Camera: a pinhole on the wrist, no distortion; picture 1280 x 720 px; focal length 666.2 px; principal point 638.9 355.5 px. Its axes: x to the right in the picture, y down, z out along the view. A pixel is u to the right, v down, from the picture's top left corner.
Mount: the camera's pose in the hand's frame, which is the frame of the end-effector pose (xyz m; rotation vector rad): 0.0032 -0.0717 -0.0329 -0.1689 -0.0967 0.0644
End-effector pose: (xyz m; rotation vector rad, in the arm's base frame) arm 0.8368 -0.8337 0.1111 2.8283 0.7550 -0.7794
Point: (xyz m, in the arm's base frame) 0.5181 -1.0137 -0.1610
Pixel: 452.7 368.1
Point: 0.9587 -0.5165 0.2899
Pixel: behind the camera
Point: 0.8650 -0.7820 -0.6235
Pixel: 1165.9 270.9
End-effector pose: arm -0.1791 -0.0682 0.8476 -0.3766 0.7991 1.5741
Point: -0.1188 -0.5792 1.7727
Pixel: outside the picture
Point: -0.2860 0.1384 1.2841
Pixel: 567.8 641.1
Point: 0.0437 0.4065 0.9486
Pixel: 1070.7 34.3
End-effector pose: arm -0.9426 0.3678 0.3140 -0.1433 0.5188 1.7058
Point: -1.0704 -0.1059 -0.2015
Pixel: behind the camera
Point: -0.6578 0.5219 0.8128
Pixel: 566.7 143.9
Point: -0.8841 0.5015 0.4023
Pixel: 986.9 310.1
